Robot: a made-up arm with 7 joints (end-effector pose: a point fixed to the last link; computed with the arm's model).
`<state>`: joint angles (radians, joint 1 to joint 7).
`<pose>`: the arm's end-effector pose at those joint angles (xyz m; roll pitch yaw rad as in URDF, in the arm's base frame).
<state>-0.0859 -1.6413 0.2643 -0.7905 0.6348 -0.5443 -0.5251</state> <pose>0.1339 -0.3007 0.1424 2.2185 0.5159 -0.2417</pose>
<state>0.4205 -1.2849 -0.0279 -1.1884 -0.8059 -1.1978 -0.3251</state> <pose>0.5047 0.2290 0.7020 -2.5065 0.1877 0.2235</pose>
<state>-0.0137 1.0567 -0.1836 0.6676 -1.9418 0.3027 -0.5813</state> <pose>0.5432 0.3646 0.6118 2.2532 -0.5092 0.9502</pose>
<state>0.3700 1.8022 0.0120 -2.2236 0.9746 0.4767 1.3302</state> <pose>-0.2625 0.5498 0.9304 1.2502 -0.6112 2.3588</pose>
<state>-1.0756 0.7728 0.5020 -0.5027 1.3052 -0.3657 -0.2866</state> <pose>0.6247 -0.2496 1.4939 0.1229 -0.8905 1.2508</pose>
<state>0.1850 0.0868 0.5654 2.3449 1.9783 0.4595 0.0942</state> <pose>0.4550 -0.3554 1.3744 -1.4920 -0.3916 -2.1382</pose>
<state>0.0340 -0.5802 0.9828 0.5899 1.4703 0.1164 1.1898</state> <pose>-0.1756 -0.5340 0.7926 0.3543 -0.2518 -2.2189</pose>
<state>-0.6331 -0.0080 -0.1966 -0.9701 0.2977 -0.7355 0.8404</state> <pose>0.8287 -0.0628 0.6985 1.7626 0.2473 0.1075</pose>
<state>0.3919 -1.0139 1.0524 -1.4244 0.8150 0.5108 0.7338</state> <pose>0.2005 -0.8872 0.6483 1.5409 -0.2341 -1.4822</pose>
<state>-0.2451 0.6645 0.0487 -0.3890 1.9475 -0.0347 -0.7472</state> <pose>0.4507 0.0067 1.5621 -0.8556 -0.2099 0.4881</pose>
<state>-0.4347 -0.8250 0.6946 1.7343 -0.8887 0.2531 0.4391</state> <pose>0.2965 0.3474 0.7215 0.1952 0.6269 2.0224</pose>
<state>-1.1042 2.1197 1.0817 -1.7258 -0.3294 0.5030 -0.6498</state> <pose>-0.1115 0.5871 0.6200 1.6089 1.2430 -2.1428</pose>
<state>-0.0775 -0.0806 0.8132 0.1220 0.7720 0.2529 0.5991</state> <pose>0.2887 -0.6849 0.5240 1.0306 0.3788 -1.2520</pose>
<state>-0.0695 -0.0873 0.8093 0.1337 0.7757 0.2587 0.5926</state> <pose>0.2759 -0.6888 0.5329 1.0058 0.3724 -1.2672</pose>
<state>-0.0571 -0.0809 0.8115 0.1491 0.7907 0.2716 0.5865</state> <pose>0.2687 -0.6976 0.5521 0.9691 0.3496 -1.2746</pose>
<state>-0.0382 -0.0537 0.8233 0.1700 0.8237 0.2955 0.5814</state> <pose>0.2722 -0.7128 0.5880 0.9143 0.3017 -1.2675</pose>
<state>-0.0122 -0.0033 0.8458 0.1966 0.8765 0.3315 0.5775</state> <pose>0.2905 -0.7315 0.6428 0.8395 0.2276 -1.2395</pose>
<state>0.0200 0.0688 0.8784 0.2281 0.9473 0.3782 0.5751</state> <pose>0.3271 -0.7467 0.7147 0.7451 0.1331 -1.1853</pose>
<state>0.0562 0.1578 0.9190 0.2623 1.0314 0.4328 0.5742</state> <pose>0.3829 -0.7498 0.7975 0.6337 0.0285 -1.1019</pose>
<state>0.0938 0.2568 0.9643 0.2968 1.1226 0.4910 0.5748</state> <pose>0.4542 -0.7337 0.8817 0.5093 -0.0733 -0.9904</pose>
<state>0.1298 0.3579 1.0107 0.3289 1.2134 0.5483 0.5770</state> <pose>0.5327 -0.6968 0.9573 0.3796 -0.1603 -0.8583</pose>
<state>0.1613 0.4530 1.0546 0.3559 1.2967 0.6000 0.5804</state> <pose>0.6077 -0.6447 1.0168 0.2566 -0.2253 -0.7190</pose>
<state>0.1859 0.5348 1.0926 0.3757 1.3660 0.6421 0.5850</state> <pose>0.6700 -0.5881 1.0578 0.1540 -0.2680 -0.5902</pose>
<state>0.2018 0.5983 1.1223 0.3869 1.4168 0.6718 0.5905</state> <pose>0.7148 -0.5390 1.0822 0.0830 -0.2940 -0.4877</pose>
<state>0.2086 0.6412 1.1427 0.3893 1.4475 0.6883 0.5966</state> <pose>0.7420 -0.5056 1.0942 0.0480 -0.3106 -0.4203</pose>
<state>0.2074 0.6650 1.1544 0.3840 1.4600 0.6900 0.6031</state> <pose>0.7542 -0.4911 1.0965 0.0482 -0.3213 -0.3900</pose>
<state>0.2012 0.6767 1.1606 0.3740 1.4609 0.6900 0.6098</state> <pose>0.7591 -0.4864 1.0960 0.0649 -0.3324 -0.3781</pose>
